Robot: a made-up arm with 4 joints.
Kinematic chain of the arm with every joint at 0, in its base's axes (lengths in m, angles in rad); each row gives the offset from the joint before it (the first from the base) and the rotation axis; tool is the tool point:
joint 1: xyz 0 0 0.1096 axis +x
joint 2: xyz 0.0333 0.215 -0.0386 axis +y
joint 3: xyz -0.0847 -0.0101 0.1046 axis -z
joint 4: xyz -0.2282 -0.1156 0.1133 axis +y
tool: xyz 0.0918 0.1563 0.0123
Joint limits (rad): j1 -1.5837..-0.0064 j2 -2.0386..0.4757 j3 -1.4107..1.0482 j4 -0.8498..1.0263
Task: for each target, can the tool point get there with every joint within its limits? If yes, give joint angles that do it. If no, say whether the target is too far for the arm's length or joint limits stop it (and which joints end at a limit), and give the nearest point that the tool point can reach.
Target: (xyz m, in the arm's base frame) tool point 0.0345 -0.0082 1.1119
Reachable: no: too far | nearest point -0.0476 0.1182 0.4437 | short by 0.685 m
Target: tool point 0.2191 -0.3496 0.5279
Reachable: no: joint limits stop it (at a limit: joint 1, joint 2, joint 3, joint 4) | nearest point 0.0323 0.0387 0.4031 | short by 0.449 m
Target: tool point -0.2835 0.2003 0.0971
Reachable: yes | joints -0.3360 -0.5232 -0.3683 -0.0930
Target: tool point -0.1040 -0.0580 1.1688
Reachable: no: too far | nearest point -0.0512 0.1260 0.4456 | short by 0.748 m
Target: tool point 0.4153 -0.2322 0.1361
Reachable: no: joint limits stop it (at a limit: joint 1, joint 2, joint 4) | nearest point 0.0007 -0.2985 0.0238 | short by 0.435 m
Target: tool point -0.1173 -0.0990 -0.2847
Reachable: yes | joints -1.1024 -1.8139 0.5074 0.3169
